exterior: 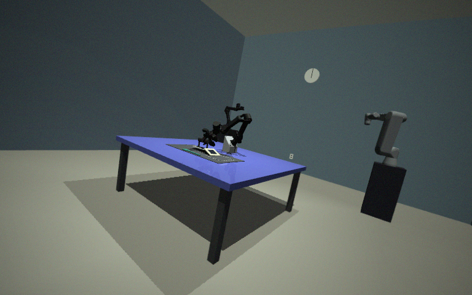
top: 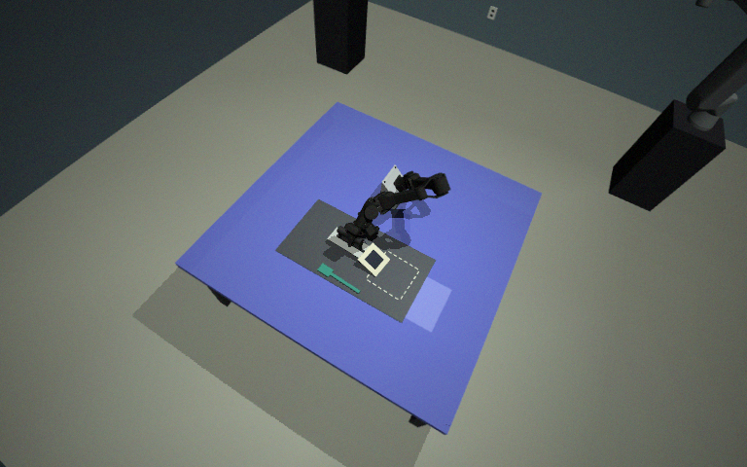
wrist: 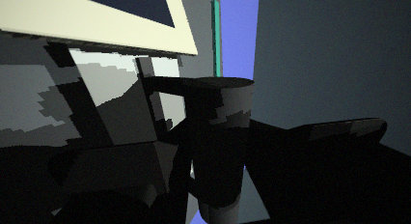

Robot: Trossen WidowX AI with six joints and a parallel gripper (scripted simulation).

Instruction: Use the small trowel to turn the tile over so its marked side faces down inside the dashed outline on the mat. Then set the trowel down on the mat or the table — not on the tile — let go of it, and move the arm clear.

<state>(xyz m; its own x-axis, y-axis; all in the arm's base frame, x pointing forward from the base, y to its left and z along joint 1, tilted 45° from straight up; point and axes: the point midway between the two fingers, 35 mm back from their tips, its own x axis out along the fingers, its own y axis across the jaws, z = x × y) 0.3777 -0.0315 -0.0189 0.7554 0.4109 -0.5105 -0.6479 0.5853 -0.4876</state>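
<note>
Right now my gripper tip is 90 mm above the dark mat and 30 mm to the right of it. Round my gripper tip: green trowel 130 mm ahead, 70 mm below; then cream tile 110 mm to the left, 50 mm below, 10 mm behind.
</note>
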